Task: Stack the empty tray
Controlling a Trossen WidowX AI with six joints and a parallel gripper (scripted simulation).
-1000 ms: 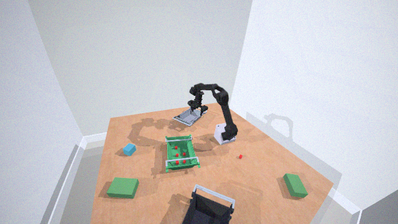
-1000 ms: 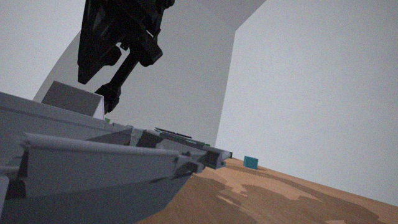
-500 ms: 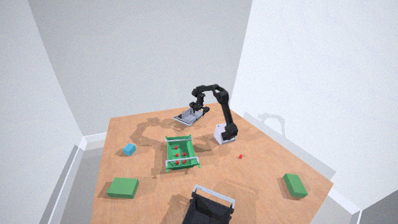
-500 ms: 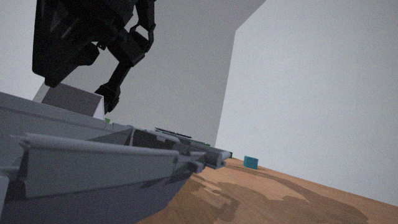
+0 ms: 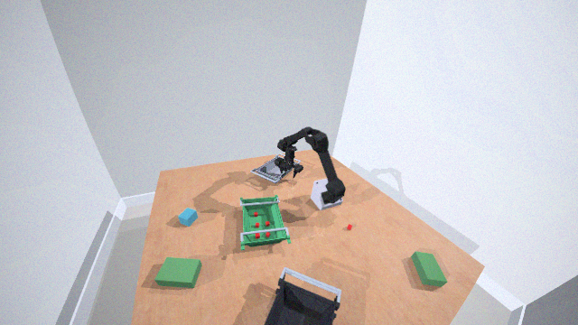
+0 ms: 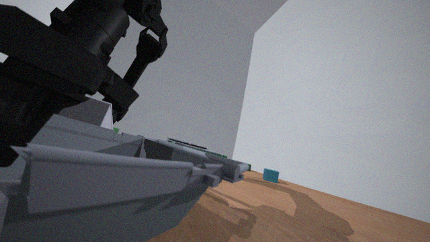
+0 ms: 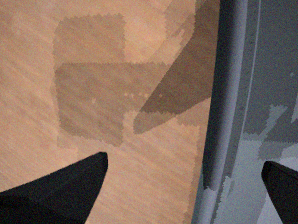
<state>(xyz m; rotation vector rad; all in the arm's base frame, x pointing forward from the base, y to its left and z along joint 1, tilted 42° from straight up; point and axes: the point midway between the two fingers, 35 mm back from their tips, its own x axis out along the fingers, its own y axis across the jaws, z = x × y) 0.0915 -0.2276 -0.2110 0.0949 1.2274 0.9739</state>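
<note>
Now: gripper tip 50 mm short of the grey tray, 70 mm to the left of it and 30 mm below it. The rest, counted from my gripper tip: red block 110 mm behind, 490 mm to the left, 10 mm below; blue cube 590 mm ahead, 190 mm to the left, 10 mm above.
</note>
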